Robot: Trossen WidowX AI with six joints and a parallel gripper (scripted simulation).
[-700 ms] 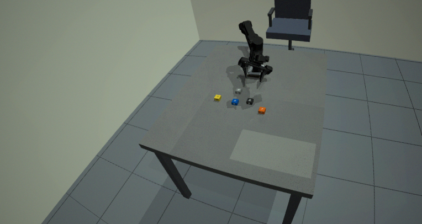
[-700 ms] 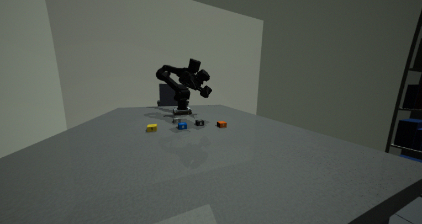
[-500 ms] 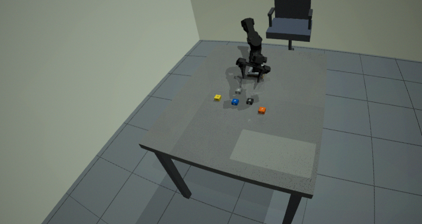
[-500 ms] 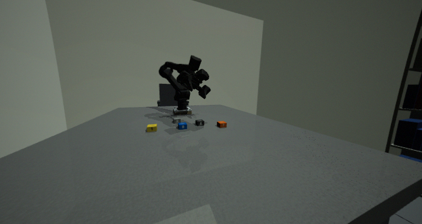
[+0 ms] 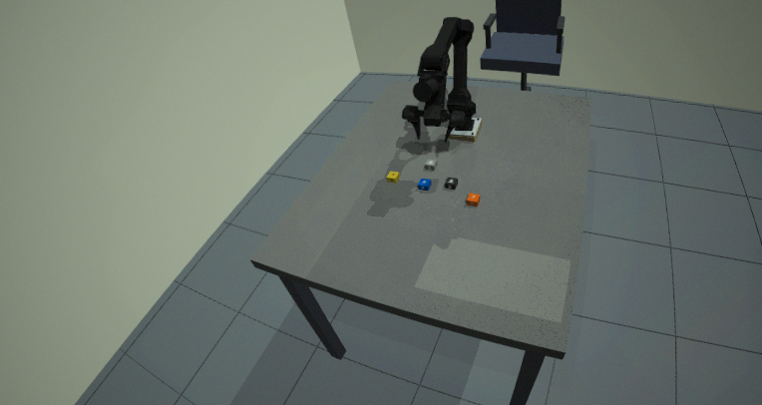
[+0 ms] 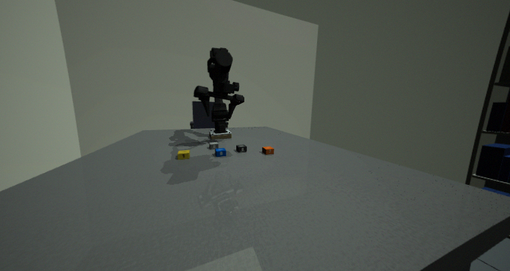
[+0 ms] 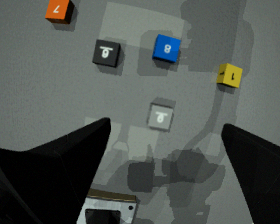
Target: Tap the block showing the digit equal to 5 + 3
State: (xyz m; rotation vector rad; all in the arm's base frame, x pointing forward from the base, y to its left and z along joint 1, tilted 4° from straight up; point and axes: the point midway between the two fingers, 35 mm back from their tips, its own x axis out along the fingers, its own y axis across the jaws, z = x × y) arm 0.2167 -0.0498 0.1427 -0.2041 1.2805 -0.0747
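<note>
The blue block is 80 mm ahead of my gripper tip, 20 mm to the right of it and 110 mm below it. From my gripper tip the other things lie so: yellow block 60 mm ahead, 130 mm to the right, 110 mm below; orange block 130 mm ahead, 150 mm to the left, 110 mm below; black block 60 mm ahead, 70 mm to the left, 110 mm below.
</note>
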